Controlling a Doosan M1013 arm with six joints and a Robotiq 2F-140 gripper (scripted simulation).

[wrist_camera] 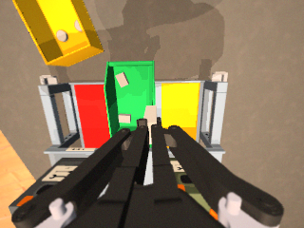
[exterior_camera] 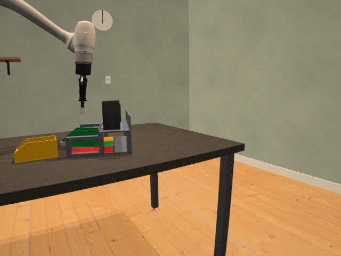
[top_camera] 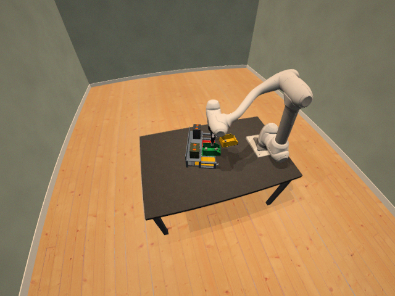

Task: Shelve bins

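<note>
Now: the green bin 14 cm below my hand, 5 cm to the right of it and 1 cm behind it. From my hand the other things lie so: yellow bin: 20 cm behind, 17 cm to the right, 15 cm below.
</note>
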